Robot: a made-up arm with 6 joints. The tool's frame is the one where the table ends. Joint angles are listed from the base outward.
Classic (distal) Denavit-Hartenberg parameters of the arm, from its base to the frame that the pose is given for. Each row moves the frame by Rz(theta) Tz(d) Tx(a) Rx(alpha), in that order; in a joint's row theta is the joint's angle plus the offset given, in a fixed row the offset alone. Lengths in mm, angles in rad.
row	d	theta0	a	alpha
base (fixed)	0	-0.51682	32	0
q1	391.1	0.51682	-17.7	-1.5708
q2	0	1.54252	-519.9	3.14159
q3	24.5	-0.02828	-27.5	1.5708
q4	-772.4	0	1.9	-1.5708
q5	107.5	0	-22.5	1.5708
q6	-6	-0.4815	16.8	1.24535
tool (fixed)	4.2	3.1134	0	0
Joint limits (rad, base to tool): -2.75..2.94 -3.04..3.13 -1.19..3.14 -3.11..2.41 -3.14..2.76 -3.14..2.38
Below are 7 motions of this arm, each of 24 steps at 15 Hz.
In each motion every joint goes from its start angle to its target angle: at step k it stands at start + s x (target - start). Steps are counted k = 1, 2, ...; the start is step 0. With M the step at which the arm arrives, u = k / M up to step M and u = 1 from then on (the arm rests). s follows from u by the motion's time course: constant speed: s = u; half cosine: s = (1 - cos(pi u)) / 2; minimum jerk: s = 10 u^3 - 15 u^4 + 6 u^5.
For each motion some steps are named. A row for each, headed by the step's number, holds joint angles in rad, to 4 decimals.
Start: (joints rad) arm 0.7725 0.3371 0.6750 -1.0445 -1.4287 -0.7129
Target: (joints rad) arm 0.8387 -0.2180 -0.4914 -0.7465 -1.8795 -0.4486
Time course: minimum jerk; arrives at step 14
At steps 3, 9, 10, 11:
3: 0.7771 0.2985 0.5940 -1.0238 -1.4600 -0.6945
9: 0.8224 -0.0812 -0.2040 -0.8199 -1.7684 -0.5137
10: 0.8291 -0.1377 -0.3226 -0.7896 -1.8143 -0.4868
11: 0.8341 -0.1794 -0.4104 -0.7672 -1.8482 -0.4670

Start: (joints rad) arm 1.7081 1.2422 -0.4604 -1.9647 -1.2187 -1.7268
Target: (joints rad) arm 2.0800 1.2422 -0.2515 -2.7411 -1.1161 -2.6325
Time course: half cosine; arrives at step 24
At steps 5, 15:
5: 1.7465 1.2422 -0.4388 -2.0449 -1.2081 -1.8204
15: 1.9652 1.2422 -0.3160 -2.5015 -1.1478 -2.3529

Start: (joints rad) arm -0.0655 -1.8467 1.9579 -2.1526 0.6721 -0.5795
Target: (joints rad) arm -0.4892 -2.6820 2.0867 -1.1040 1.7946 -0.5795
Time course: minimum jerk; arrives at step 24
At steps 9, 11, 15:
9: -0.1821 -2.0766 1.9933 -1.8640 0.9810 -0.5795
11: -0.2444 -2.1994 2.0123 -1.7098 1.1461 -0.5795
15: -0.3726 -2.4521 2.0513 -1.3926 1.4857 -0.5795

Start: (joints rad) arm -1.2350 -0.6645 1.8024 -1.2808 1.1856 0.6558
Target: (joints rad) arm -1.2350 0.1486 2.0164 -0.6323 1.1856 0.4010
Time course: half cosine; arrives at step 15
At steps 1, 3, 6, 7, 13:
1: -1.2350 -0.6556 1.8047 -1.2737 1.1856 0.6530
3: -1.2350 -0.5869 1.8228 -1.2189 1.1856 0.6315
6: -1.2350 -0.3836 1.8763 -1.0567 1.1856 0.5678
7: -1.2350 -0.3004 1.8982 -0.9904 1.1856 0.5417
13: -1.2350 0.1135 2.0071 -0.6603 1.1856 0.4120

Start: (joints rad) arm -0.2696 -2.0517 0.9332 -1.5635 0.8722 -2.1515
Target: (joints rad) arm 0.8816 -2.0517 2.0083 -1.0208 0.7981 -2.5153
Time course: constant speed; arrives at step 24
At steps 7, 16, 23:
7: 0.0662 -2.0517 1.2468 -1.4052 0.8506 -2.2576
16: 0.4979 -2.0517 1.6499 -1.2017 0.8228 -2.3940
23: 0.8336 -2.0517 1.9635 -1.0434 0.8012 -2.5001

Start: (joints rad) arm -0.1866 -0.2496 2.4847 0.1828 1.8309 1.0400
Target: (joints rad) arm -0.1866 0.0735 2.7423 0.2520 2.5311 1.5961
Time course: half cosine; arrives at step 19
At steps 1, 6, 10, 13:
1: -0.1866 -0.2474 2.4865 0.1833 1.8357 1.0438
6: -0.1866 -0.1764 2.5431 0.1985 1.9895 1.1660
10: -0.1866 -0.0747 2.6241 0.2203 2.2099 1.3410
13: -0.1866 0.0003 2.6839 0.2363 2.3725 1.4701

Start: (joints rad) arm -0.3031 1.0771 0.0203 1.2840 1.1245 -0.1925
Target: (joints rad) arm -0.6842 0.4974 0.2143 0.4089 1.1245 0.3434
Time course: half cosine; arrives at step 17
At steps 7, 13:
7: -0.4415 0.8666 0.0908 0.9662 1.1245 0.0021
13: -0.6345 0.5730 0.1890 0.5231 1.1245 0.2735

